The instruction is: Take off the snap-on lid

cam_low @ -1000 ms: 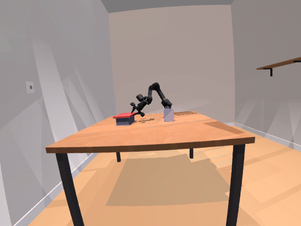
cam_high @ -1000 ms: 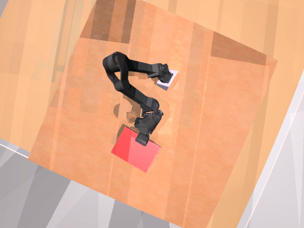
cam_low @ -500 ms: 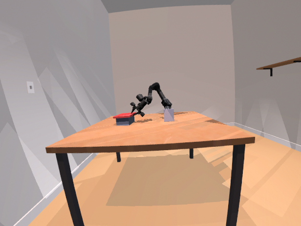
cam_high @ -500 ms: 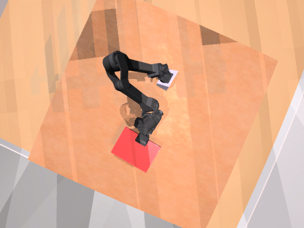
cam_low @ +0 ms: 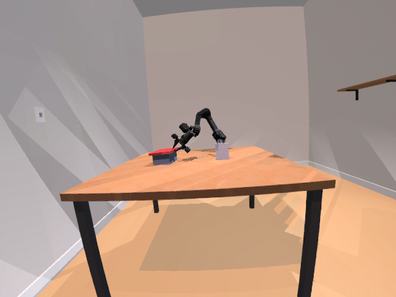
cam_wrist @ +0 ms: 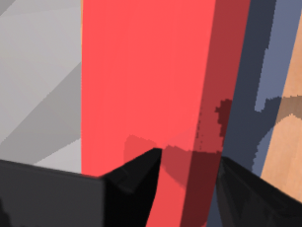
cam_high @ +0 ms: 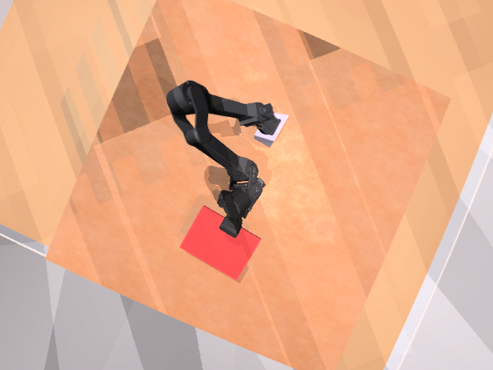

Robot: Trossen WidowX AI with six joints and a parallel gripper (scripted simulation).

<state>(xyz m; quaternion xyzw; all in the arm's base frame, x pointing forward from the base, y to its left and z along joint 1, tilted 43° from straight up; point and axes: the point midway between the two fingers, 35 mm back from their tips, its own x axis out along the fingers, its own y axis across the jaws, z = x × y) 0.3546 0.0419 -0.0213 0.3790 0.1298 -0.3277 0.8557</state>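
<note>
Now: gripper tip 80 mm short of the red lid. Also, from my gripper tip: blue-grey storage box (80 mm ahead, 50 mm below).
</note>
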